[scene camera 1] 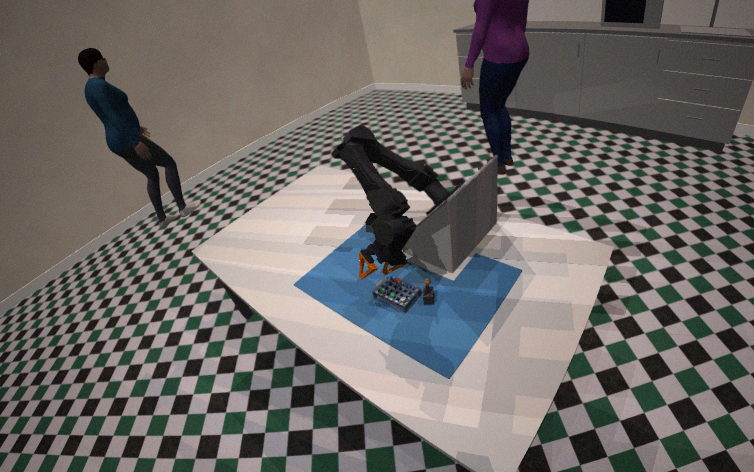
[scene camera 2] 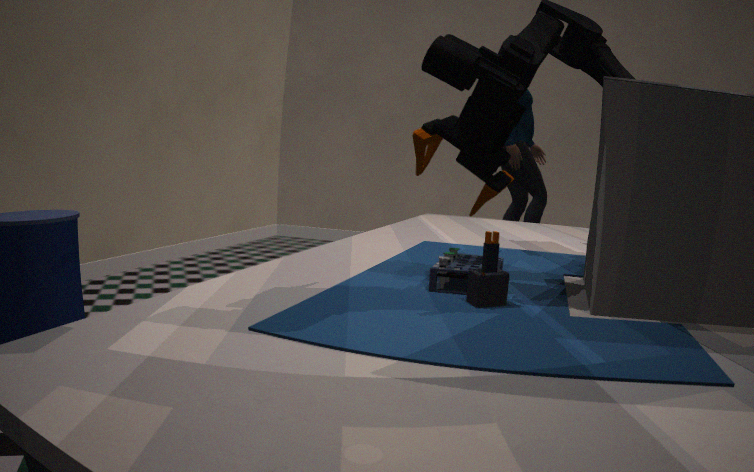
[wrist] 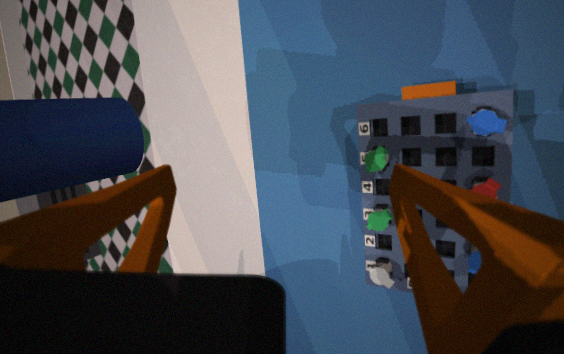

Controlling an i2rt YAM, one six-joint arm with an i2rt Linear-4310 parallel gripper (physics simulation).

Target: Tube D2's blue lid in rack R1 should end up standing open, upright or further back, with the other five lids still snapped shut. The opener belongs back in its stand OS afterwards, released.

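Frame: origin at the arm's base, x down, y right, z back, level; centimetres.
Seen in the pictures: gripper, fingertip midpoint: [scene camera 1: 372,275] [scene camera 2: 445,194] [wrist: 282,176]; arm's base, link origin: [scene camera 1: 444,200] [scene camera 2: 694,201].
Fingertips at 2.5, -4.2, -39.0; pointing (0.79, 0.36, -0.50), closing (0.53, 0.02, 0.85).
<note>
Offsets run from my fingertips to a thing's top centre, as dx, dy, dz. "*": to the spot under its first point. Level surfaces: height alone.
Rack R1 [scene camera 1: 411,305] [scene camera 2: 431,281] [wrist: 361,107] stands on the blue mat. Tube D2's blue lid {+7.5, -5.3, +8.4} [scene camera 1: 408,284] [wrist: 475,262] is partly hidden behind an orange finger in the wrist view; its exact state is too small to tell. Two green lids, a white lid {+7.5, -8.0, +3.0} [wrist: 381,276], a red lid {+7.5, -1.5, +7.9} [wrist: 486,188] and another blue lid {+7.5, +2.3, +7.4} [wrist: 486,122] also show on the rack. The dark opener {+3.2, -11.8, +10.0} [scene camera 1: 427,286] [scene camera 2: 490,256], with its orange top, stands upright in its stand OS {+7.8, -11.8, +10.0} [scene camera 1: 428,298] [scene camera 2: 488,289], beside the rack. My gripper [scene camera 1: 374,274] [scene camera 2: 445,194] [wrist: 282,176] is open and empty, above and to one side of the rack.
A tall grey panel [scene camera 1: 472,219] [scene camera 2: 673,205] stands beside the mat {dx +11.7} [scene camera 1: 450,356] [scene camera 2: 417,345] [wrist: 300,225], near the arm. A blue cylinder [scene camera 2: 38,272] [wrist: 70,145] stands at the table's side. An orange block {* +9.4, +3.9, +4.3} [wrist: 428,90] shows at the rack's row 6 end. Two people stand beyond the table.
</note>
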